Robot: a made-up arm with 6 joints.
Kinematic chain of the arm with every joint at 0, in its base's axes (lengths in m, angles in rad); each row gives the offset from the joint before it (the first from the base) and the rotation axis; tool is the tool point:
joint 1: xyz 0 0 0.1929 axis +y
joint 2: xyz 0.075 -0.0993 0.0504 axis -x
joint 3: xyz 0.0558 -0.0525 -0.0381 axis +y
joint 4: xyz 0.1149 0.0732 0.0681 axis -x
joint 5: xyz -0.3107 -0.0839 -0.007 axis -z
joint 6: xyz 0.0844 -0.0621 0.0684 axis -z
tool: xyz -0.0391 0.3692 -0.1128
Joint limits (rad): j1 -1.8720..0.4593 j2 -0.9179..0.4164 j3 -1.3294..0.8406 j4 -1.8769..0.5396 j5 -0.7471..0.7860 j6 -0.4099..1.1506
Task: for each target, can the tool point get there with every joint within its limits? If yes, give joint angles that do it. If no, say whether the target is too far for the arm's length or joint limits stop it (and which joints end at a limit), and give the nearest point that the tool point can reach.
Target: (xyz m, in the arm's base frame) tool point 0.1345 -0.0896 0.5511
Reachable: yes | joints -0.3527 -0.4357 0.5048 -1.3963 -0.0825 0.4316
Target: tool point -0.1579 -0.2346 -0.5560
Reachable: no: joint limits stop it (at a limit: joint 3, joint 5, joint 6) | nearest point -0.0856 -0.1764 -0.2129 | short by 0.355 m
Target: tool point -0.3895 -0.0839 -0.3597
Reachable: no: joint limits stop it (at a limit: joint 1, joint 3, joint 5, joint 6) | nearest point -0.2203 -0.0894 -0.1577 | short by 0.264 m
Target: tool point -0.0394 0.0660 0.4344
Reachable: yes | joints -0.2066 -0.3098 0.1930 -0.6259 0.2681 -0.2159
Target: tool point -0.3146 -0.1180 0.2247
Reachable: yes | joints -0.5649 -0.7893 -0.4027 -1.4923 -0.5993 0.1424
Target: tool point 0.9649 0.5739 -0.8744
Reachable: no: too far | nearest point 0.2543 0.0949 -0.0884 | short by 1.163 m
